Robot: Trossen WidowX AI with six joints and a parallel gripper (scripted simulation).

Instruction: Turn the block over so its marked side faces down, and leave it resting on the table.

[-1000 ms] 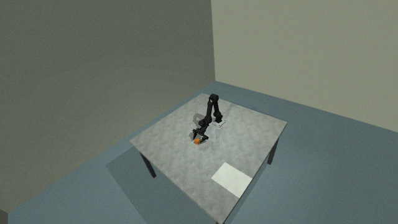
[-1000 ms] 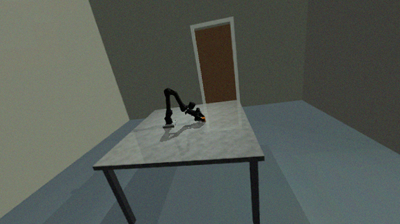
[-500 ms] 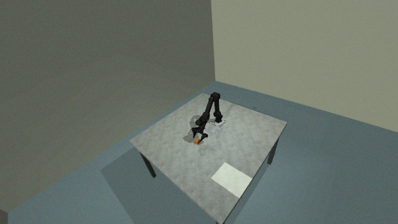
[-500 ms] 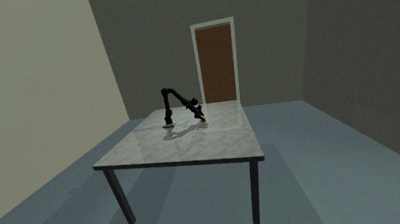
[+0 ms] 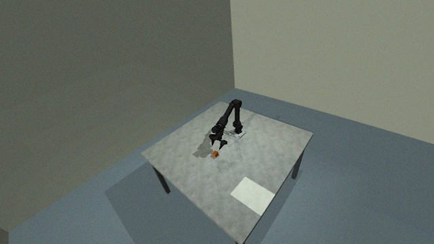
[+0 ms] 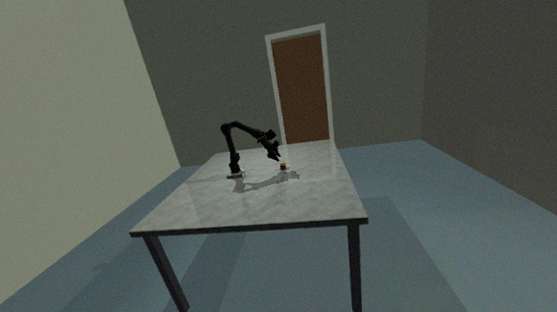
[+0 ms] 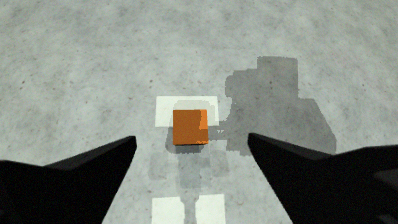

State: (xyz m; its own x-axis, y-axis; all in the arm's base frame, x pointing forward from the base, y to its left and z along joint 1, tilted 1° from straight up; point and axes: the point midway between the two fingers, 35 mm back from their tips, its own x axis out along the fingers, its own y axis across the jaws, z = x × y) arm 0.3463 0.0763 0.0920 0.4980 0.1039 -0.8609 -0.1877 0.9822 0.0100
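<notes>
The orange block is 7 cm below my gripper tip and 1 cm ahead of it.
</notes>
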